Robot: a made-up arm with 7 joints. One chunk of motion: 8 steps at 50 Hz.
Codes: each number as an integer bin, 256 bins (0 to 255) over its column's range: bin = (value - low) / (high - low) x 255, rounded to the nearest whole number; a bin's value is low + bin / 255 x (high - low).
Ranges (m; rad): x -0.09..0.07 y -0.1..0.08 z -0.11..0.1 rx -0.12..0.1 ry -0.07..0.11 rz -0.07..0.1
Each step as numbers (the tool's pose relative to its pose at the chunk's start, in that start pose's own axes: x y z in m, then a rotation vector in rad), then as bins.
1 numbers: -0.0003 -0.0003 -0.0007 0.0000 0.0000 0.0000
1 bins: 143 141 133 139 99 105
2 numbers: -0.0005 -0.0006 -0.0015 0.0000 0.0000 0.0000
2 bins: 143 141 132 139 99 105
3 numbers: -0.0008 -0.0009 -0.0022 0.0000 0.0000 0.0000
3 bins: 142 140 131 139 99 105
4 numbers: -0.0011 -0.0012 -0.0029 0.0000 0.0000 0.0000
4 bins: 142 140 130 139 99 105
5 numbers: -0.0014 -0.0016 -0.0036 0.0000 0.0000 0.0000
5 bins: 141 139 129 139 99 105
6 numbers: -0.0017 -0.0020 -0.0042 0.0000 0.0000 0.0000
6 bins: 141 139 128 139 99 105
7 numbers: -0.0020 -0.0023 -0.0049 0.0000 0.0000 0.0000
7 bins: 140 138 128 139 99 105
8 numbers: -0.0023 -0.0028 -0.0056 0.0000 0.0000 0.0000
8 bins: 140 138 127 139 99 105
